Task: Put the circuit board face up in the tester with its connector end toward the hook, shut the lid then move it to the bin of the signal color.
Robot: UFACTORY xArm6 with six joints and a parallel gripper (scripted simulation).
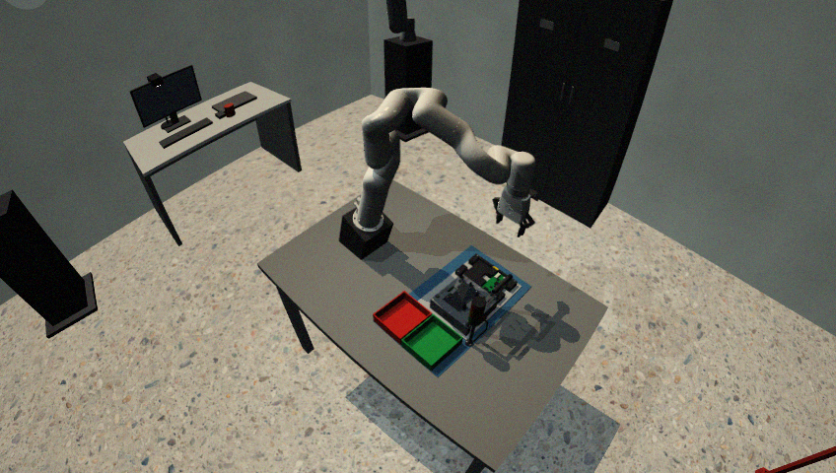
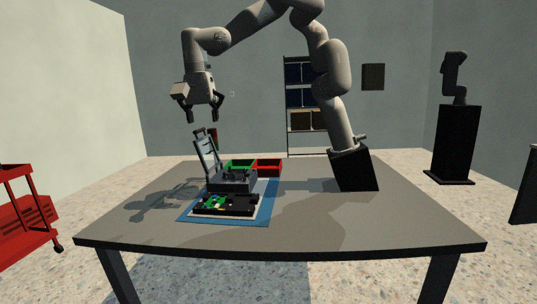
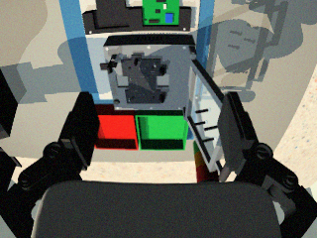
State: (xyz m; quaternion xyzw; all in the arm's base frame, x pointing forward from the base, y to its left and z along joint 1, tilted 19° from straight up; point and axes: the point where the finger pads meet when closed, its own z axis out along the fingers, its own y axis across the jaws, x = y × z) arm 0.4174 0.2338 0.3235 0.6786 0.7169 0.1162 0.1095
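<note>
Now: the green circuit board 31 cm below my hand. The rest, counted from my hand: tester lid 16 cm to the right, 15 cm below, 9 cm ahead; then tester plate 26 cm below, 17 cm to the right, 2 cm behind; then black latch hook 24 cm below, 12 cm to the right, 10 cm behind.
</note>
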